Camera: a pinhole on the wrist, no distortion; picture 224 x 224 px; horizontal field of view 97.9 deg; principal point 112.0 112.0 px. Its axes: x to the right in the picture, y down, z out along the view. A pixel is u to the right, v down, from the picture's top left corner.
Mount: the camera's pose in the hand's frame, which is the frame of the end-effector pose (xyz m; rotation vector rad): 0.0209 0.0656 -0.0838 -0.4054 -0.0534 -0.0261
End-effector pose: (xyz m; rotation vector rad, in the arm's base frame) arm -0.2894 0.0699 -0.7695 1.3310 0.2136 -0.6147
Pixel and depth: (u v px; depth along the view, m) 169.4 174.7 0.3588
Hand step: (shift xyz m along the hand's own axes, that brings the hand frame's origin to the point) 0.2233 0.4161 0.1667
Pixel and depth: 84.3 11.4 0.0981
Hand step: -0.0151 0.0118 0.0444
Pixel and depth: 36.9 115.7 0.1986
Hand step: -0.1408 0.1532 0.0867
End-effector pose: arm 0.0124 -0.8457 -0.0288 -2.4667 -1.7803 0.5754
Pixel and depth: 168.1 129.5 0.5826
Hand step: 0.3320 0.3867 0.4288
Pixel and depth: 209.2 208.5 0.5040
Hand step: 0.5167 0.7153 0.2111
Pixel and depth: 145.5 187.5 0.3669
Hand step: 0.1398 0.4695 0.1483
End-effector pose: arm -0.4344 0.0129 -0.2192 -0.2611 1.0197 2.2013
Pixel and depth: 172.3 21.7 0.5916
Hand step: 0.3387 -0.2094 0.6954
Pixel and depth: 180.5 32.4 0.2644
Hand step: 0.1861 -0.0310 0.2543
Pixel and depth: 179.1 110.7 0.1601
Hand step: 0.1233 0.1252 0.0702
